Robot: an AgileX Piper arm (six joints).
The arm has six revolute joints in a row. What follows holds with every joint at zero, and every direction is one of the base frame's.
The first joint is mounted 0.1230 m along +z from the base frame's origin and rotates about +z.
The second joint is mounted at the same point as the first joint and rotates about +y.
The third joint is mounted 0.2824 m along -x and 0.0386 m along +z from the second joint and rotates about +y.
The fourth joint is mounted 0.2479 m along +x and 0.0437 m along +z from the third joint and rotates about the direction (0.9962, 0, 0.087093).
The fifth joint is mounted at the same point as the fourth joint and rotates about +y.
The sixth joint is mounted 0.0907 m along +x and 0.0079 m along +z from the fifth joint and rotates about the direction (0.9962, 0, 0.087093).
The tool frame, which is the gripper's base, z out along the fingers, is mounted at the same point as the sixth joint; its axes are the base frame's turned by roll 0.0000, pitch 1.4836 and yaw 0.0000 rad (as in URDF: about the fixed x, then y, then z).
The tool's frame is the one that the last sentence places.
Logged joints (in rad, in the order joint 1, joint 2, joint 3, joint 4, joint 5, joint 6), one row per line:
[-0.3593 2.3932 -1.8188 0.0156 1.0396 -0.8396]
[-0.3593 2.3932 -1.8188 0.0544 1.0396 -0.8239]
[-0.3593 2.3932 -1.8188 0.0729 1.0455 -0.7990]
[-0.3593 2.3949 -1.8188 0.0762 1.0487 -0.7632]
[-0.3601 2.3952 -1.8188 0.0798 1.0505 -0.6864]
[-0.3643 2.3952 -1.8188 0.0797 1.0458 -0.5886]
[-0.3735 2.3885 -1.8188 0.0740 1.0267 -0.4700]
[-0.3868 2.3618 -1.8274 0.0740 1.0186 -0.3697]
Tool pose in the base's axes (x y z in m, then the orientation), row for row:
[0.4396 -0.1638 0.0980 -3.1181 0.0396 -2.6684]
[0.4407 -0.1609 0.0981 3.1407 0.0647 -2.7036]
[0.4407 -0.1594 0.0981 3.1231 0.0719 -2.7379]
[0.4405 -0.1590 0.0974 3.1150 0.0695 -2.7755]
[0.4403 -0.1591 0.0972 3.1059 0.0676 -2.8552]
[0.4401 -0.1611 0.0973 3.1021 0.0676 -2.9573]
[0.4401 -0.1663 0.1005 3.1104 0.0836 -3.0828]
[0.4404 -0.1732 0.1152 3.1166 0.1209 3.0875]
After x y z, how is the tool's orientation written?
As angles about the fixed x, y, z axes (roll, pitch, yaw), in radians.
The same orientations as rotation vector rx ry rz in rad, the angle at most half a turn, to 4 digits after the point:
[-0.7253 3.0114 -0.0210]
[-0.6689 3.0050 0.0230]
[-0.6174 3.0118 0.0500]
[-0.5616 3.0258 0.0597]
[-0.4412 3.0472 0.0692]
[-0.2852 3.0639 0.0701]
[-0.0919 3.0571 0.0514]
[0.0794 3.0188 0.0328]

